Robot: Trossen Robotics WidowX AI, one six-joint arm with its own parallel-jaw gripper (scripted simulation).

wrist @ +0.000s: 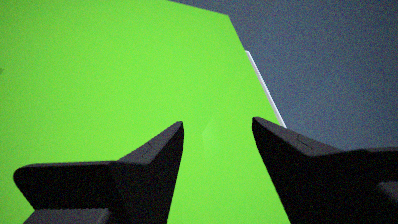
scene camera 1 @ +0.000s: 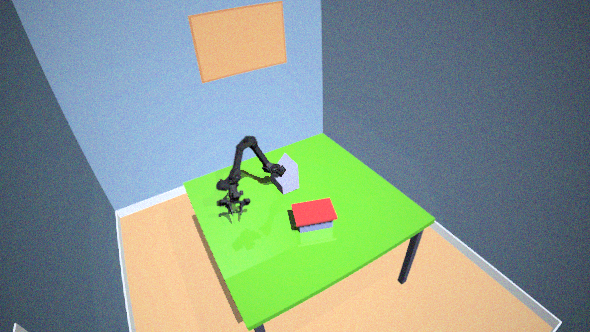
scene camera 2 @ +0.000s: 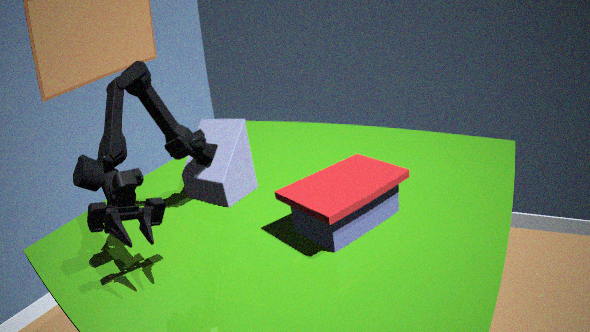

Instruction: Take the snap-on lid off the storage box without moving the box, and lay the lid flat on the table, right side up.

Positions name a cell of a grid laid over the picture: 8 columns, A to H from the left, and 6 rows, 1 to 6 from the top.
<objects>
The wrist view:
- my gripper: E4
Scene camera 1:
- red lid: E4
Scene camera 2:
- my gripper: B5
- red lid: E4
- grey-blue storage box: E5
</objects>
